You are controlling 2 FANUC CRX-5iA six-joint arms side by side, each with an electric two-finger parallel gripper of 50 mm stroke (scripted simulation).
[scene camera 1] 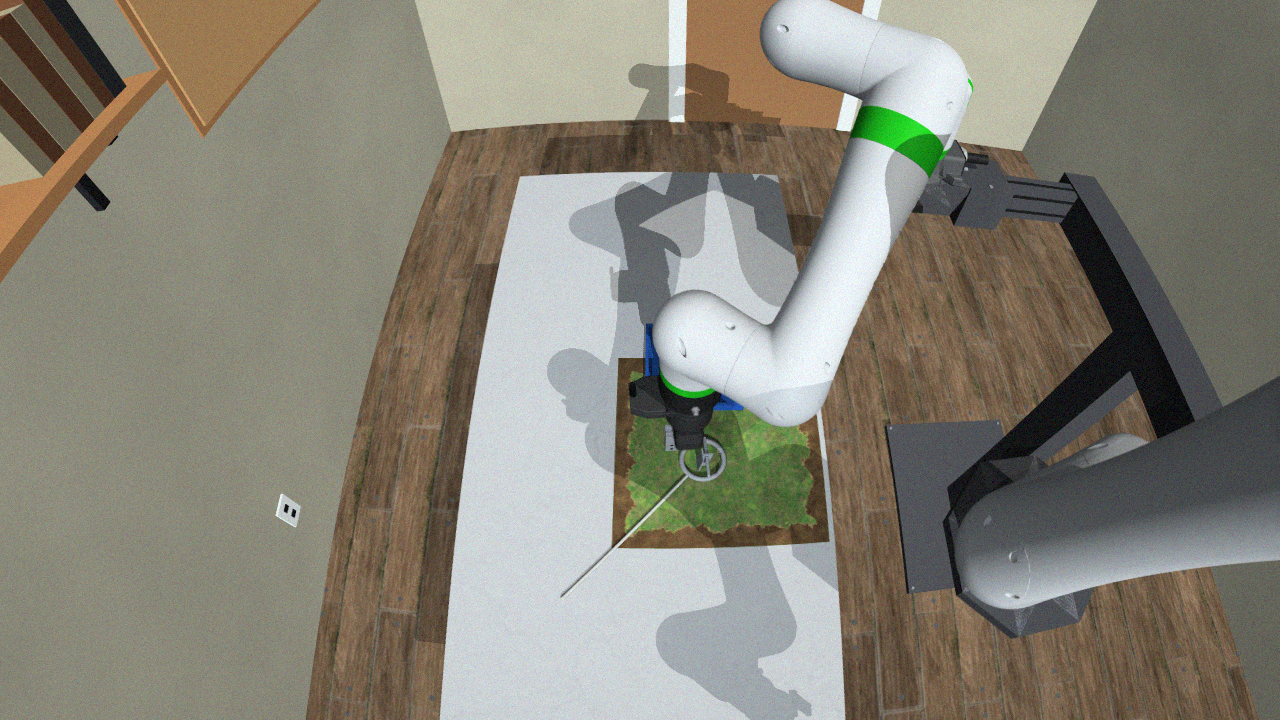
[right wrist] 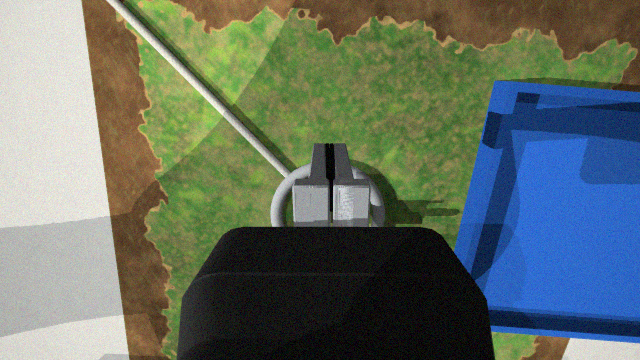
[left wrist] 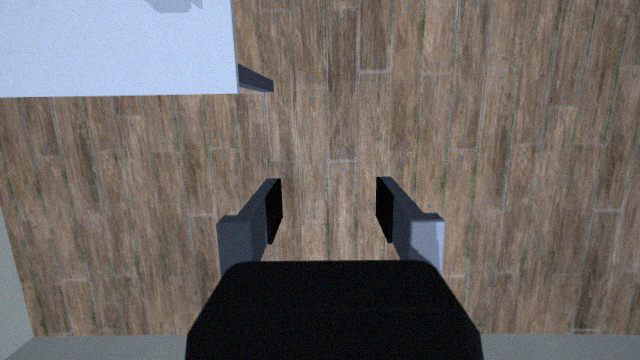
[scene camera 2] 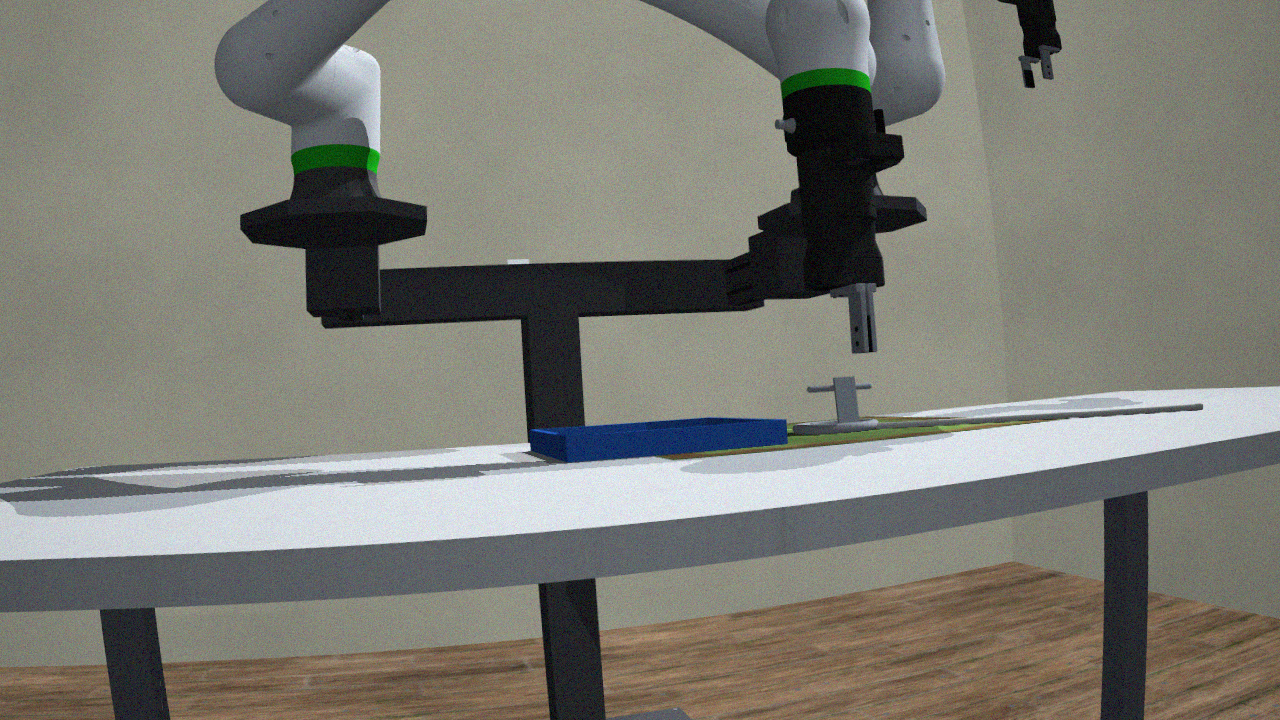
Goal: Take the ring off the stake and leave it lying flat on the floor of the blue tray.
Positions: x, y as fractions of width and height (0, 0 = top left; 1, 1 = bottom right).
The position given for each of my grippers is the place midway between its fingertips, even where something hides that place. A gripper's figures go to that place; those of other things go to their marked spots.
Scene:
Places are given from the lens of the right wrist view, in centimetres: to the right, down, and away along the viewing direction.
my right gripper (right wrist: 0.51, 0.46): 0, -1, 16
grey ring (right wrist: 0.43, 0.59): -3, 2, 24
blue tray (right wrist: 0.86, 0.72): 18, 6, 26
mat (right wrist: 0.64, 0.26): 6, -6, 22
The marked spots on the mat and the blue tray are 18 cm apart.

